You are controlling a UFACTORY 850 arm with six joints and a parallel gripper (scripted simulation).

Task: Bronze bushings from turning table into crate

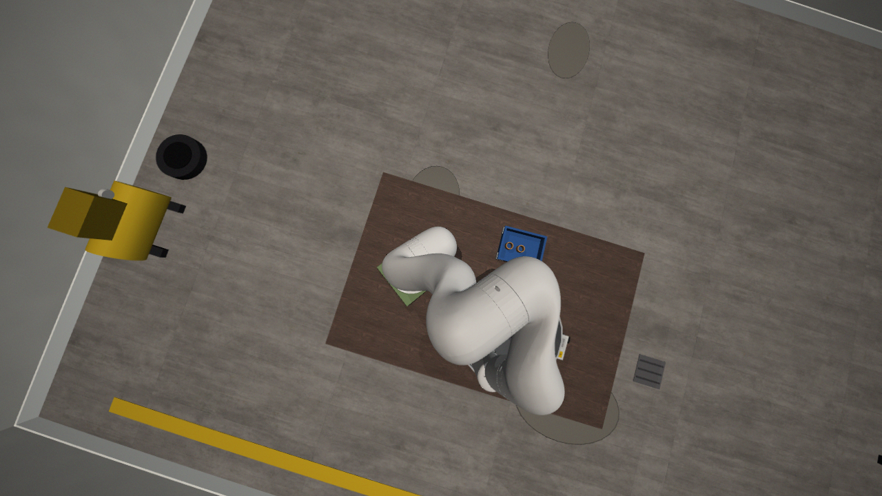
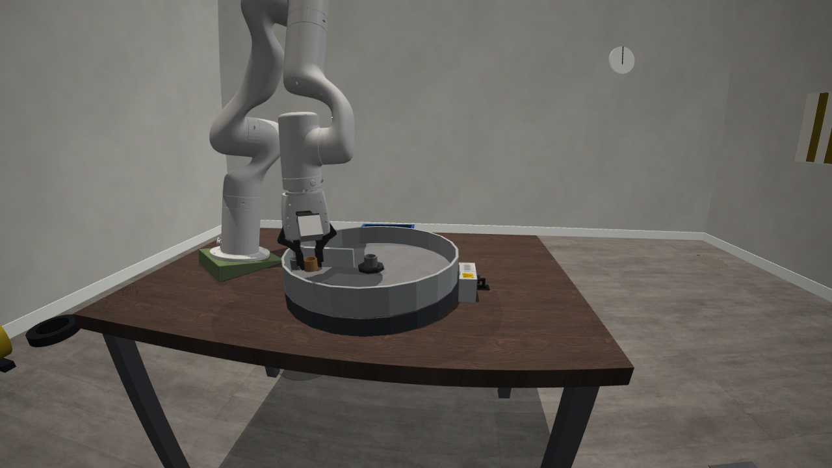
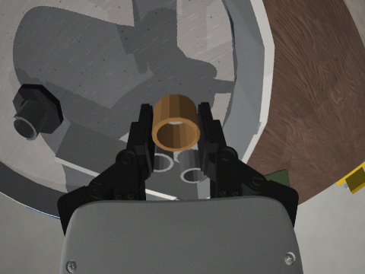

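The blue crate is 410 mm to the left of my hand, 170 mm ahead of it and 80 mm below it. Round my hand: grey turning table: 130 mm ahead, 60 mm to the left, 50 mm below.
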